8 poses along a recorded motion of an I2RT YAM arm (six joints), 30 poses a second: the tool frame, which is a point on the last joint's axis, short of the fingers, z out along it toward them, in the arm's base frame.
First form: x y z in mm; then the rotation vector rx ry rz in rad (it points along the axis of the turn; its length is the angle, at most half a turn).
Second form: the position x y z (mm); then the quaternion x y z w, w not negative. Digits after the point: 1 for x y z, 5 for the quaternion.
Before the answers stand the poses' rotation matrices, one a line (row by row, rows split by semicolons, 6 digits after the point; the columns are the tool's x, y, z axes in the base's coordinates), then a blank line. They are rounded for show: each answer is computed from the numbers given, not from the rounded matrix.
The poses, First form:
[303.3, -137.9, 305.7, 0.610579, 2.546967, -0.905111]
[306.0, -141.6, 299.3, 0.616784, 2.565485, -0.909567]
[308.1, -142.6, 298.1, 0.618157, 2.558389, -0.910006]
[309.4, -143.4, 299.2, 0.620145, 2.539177, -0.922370]
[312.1, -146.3, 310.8, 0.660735, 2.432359, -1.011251]
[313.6, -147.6, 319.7, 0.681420, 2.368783, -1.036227]
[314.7, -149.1, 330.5, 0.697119, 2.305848, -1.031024]
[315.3, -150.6, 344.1, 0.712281, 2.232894, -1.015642]
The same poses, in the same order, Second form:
-0.838351 0.509547 0.193724; 0.273032 0.700069 -0.659816; -0.471827 -0.500265 -0.726026
-0.844450 0.505864 0.176083; 0.281977 0.699339 -0.656821; -0.455404 -0.505002 -0.733199
-0.841613 0.509099 0.180293; 0.280892 0.697731 -0.658993; -0.461289 -0.503974 -0.730221
-0.835664 0.516340 0.187237; 0.275786 0.689282 -0.669950; -0.474981 -0.508216 -0.718408
-0.797614 0.570146 0.196839; 0.262546 0.621981 -0.737706; -0.543030 -0.536725 -0.645790
-0.769648 0.602050 0.212551; 0.252549 0.592829 -0.764704; -0.586396 -0.534874 -0.608317
-0.735011 0.633098 0.242786; 0.241187 0.578757 -0.779018; -0.633709 -0.514030 -0.578088
-0.689981 0.666986 0.281169; 0.226374 0.567805 -0.791424; -0.687517 -0.482419 -0.542763

[303.3, -137.9, 305.7, 0.21657, 0.90339, -0.32104, 0.18418]
[306.0, -141.6, 299.3, 0.21761, 0.90512, -0.32090, 0.17442]
[308.1, -142.6, 298.1, 0.21845, 0.90410, -0.32158, 0.17741]
[309.4, -143.4, 299.2, 0.21992, 0.90047, -0.32710, 0.18385]
[312.1, -146.3, 310.8, 0.23780, 0.87541, -0.36395, 0.21129]
[313.6, -147.6, 319.7, 0.24791, 0.86180, -0.37700, 0.23177]
[314.7, -149.1, 330.5, 0.25706, 0.85027, -0.38019, 0.25771]
[315.3, -150.6, 344.1, 0.26692, 0.83674, -0.38060, 0.28942]

